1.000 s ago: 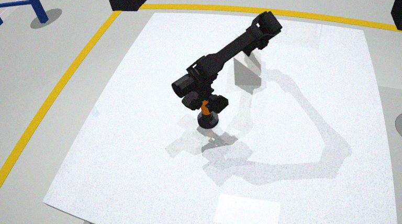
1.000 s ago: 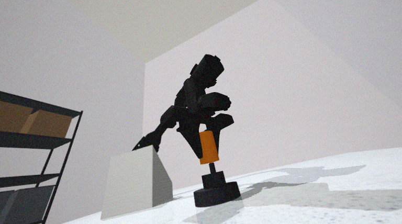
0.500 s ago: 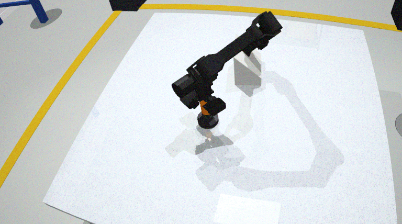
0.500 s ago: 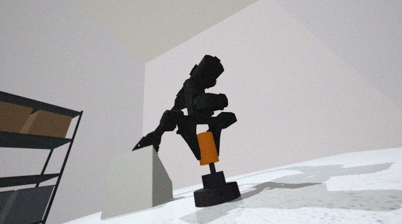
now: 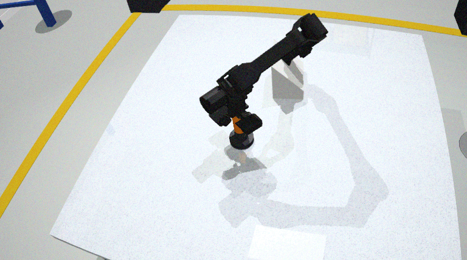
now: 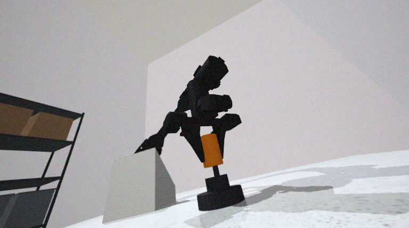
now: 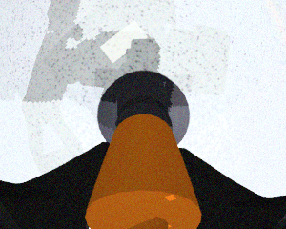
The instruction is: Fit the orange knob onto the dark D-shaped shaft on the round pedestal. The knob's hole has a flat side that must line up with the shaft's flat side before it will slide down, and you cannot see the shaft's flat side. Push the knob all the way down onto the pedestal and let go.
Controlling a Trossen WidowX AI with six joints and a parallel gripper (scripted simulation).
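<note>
Now: the orange knob 20 mm above my gripper tip. From my gripper tip the other things lie so: round pedestal (40 mm below).
</note>
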